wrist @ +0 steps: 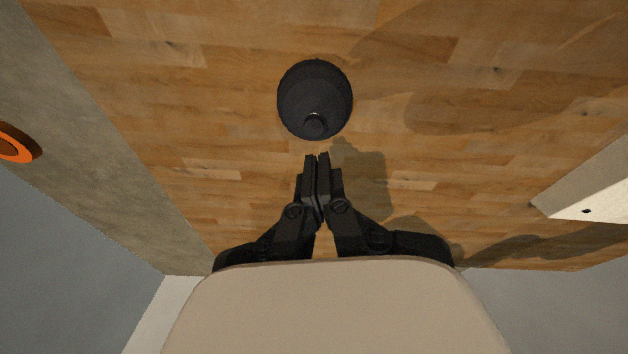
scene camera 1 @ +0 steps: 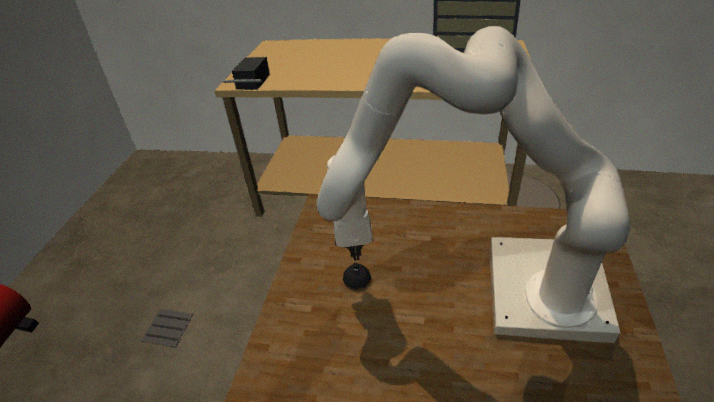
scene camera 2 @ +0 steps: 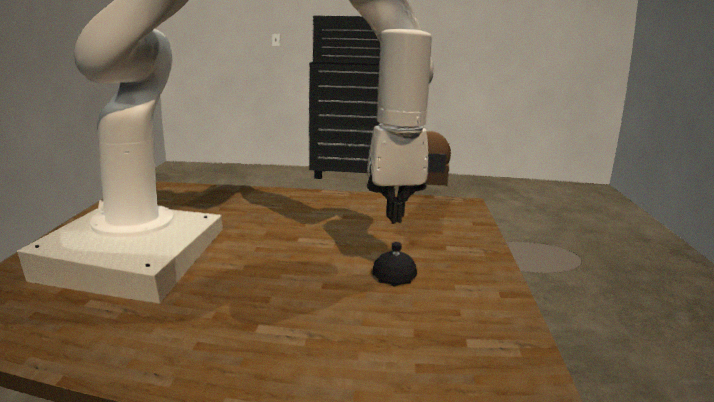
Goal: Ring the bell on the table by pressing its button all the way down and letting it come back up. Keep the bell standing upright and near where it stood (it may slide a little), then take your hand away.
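Note:
The dark, dome-shaped bell [scene camera 1: 357, 278] [scene camera 2: 394, 269] [wrist: 315, 92] stands upright on the wooden table [scene camera 1: 450, 280] [scene camera 2: 310, 360] [wrist: 210, 100]. Its small dark button [scene camera 2: 396, 246] [wrist: 314, 124] stands up on top of the dome, with a bit of light metal showing beneath it. My gripper [scene camera 1: 356, 258] [scene camera 2: 396, 221] [wrist: 320, 168] is shut, its black fingertips together with nothing between them. It points down above the bell, and in the scene camera 2 view a gap shows between the fingertips and the button.
The arm's white base plate [scene camera 1: 515, 285] [scene camera 2: 95, 250] [wrist: 595, 195] sits on the same table, well to one side of the bell. A light wooden workbench [scene camera 1: 320, 65] with a black box [scene camera 1: 251, 73] stands behind the table. A dark drawer cabinet [scene camera 2: 340, 115] stands by the wall.

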